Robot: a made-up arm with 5 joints.
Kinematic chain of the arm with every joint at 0, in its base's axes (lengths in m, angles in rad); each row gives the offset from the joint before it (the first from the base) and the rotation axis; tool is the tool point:
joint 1: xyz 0 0 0.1 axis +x
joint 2: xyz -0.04 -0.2 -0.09 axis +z
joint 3: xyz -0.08 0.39 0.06 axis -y
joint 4: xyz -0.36 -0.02 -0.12 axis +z
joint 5: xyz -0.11 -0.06 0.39 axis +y
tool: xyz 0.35 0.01 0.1
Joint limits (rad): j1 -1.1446..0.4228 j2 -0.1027..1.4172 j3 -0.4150..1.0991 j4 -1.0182..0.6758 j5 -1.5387..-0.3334
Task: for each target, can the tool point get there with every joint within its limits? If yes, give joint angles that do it. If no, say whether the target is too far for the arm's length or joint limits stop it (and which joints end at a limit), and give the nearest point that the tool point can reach.
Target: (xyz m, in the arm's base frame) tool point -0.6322 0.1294 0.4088
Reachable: yes | joints -0.5136 0.2876 0.4995 0.0162 -0.5176
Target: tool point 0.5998 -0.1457 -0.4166
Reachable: no: joint limits stop it (at a limit: joint 1, joint 2, joint 3, joint 5) | nearest point -0.0413 0.5280 0.0931 | short by 1.061 m
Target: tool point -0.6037 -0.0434 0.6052
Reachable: yes | joints 0.1923 0.1397 0.2017 0.4127 -0.9439
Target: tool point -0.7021 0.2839 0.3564
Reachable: yes | joints -0.7142 0.1099 0.4342 -0.0679 -0.8801
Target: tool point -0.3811 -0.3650 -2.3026
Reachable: no: too far | nearest point -0.5206 -0.8347 -0.5487 | short by 1.821 m
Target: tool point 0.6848 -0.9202 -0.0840
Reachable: no: joint limits stop it (at a limit: joint 1, joint 2, joint 4, joint 5) | nearest point -0.3125 -0.7783 -0.0207 | short by 1.009 m
